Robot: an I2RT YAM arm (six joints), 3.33 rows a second.
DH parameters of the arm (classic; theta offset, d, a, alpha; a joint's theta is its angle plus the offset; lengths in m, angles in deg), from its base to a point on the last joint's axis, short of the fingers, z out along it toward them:
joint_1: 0 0.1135 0.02 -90
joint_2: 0 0 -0.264 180
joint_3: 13.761 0 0.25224 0
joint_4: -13.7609 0 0.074 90
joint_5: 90 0 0 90
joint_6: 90 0.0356 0 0
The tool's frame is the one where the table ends.
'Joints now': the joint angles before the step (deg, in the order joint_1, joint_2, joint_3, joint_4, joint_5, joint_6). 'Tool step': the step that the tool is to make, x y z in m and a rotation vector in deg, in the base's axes. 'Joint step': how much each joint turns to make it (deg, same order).
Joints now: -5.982 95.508 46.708 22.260 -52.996 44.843
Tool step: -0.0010 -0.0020 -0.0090 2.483 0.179 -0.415
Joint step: -0.423 1.501 -1.987 6.034 -1.053 3.720
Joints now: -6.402 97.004 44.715 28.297 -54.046 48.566
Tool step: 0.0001 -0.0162 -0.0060 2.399 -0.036 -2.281
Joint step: -2.816 1.646 -1.044 5.217 -1.413 3.449
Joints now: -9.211 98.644 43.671 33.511 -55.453 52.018
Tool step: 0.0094 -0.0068 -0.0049 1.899 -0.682 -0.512
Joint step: -0.920 3.316 1.217 5.013 -1.064 3.088
